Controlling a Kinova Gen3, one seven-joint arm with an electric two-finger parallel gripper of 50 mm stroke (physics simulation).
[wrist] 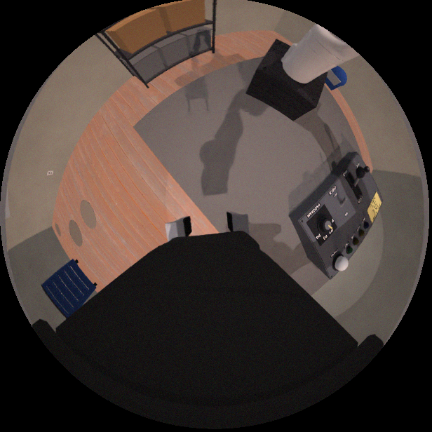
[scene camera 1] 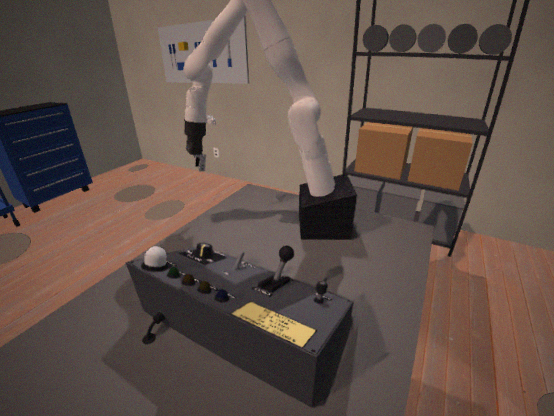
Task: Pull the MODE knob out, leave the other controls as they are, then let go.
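Where they show: gripper, fingertip midpoint: point(scene camera 1: 199, 168); arm's base, origin of the base link: point(scene camera 1: 322, 190).
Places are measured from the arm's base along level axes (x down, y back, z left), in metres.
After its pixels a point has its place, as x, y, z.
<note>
A dark grey control console point(scene camera 1: 215, 327) @(0.045, -0.625, 0.106) point(wrist: 311, 250) stands in the foreground of the scene view and at the right of the wrist view. No label reading MODE is legible. A small dark knob point(scene camera 1: 321, 287) @(0.023, -0.412, 0.235) point(wrist: 367, 169) stands upright on a short stem at the console's right end in the scene view. A rotary knob point(scene camera 1: 203, 251) @(0.038, -0.475, -0.109) point(wrist: 327, 226) with a pale pointer sits beside the word PROGRAM. My gripper point(scene camera 1: 200, 162) @(-0.066, -0.226, -0.410) point(wrist: 208, 221) is open and empty, high in the air behind the console in the scene view, well apart from all its controls.
The console also bears a white dome point(scene camera 1: 155, 257) @(-0.039, -0.618, -0.094) point(wrist: 341, 263), several small coloured buttons, a toggle point(scene camera 1: 240, 261) @(0.045, -0.437, 0.000), a ball-topped lever point(scene camera 1: 286, 253) @(-0.002, -0.383, 0.114) and a yellow label point(scene camera 1: 275, 324) @(-0.004, -0.573, 0.226) point(wrist: 374, 207). A crank point(scene camera 1: 152, 329) @(0.129, -0.691, -0.072) sticks out at its side. The black arm base point(scene camera 1: 327, 215) @(0.053, -0.069, 0.064) point(wrist: 285, 85) stands behind.
</note>
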